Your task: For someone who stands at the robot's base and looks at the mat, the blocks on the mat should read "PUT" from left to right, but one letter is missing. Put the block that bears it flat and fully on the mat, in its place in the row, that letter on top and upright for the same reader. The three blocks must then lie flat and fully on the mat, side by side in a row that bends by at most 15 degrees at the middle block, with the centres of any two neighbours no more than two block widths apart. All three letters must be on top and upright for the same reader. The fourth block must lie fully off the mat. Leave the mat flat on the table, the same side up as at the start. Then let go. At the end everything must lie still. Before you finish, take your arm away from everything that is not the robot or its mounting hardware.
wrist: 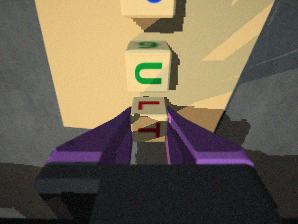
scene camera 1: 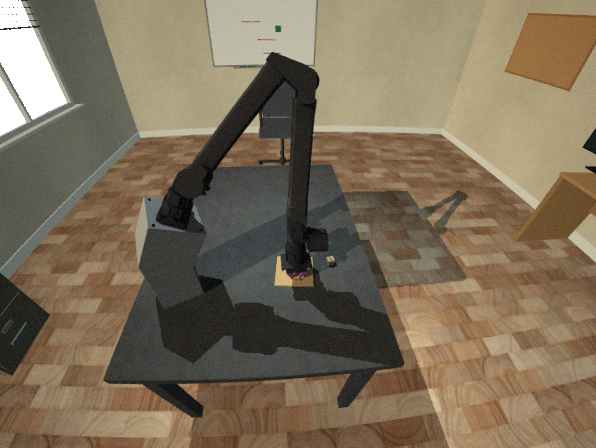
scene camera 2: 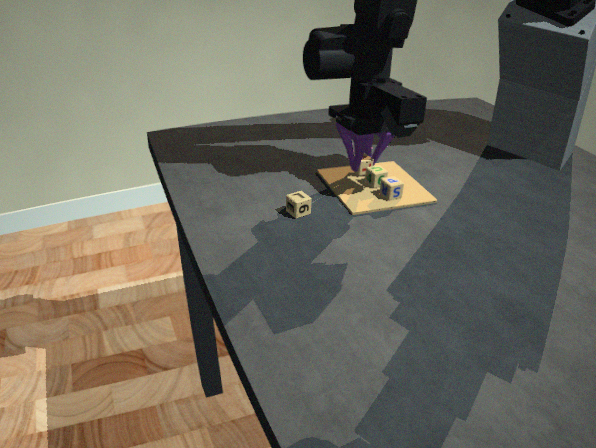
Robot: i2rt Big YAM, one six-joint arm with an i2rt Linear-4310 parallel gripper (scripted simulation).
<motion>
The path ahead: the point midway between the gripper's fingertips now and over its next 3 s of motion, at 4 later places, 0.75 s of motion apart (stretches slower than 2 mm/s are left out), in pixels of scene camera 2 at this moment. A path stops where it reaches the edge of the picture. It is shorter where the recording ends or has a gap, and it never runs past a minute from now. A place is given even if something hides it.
My gripper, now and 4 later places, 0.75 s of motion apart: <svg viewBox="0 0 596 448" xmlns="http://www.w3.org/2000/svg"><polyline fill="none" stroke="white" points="361,169 362,168 363,153 364,145 365,125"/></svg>
</motion>
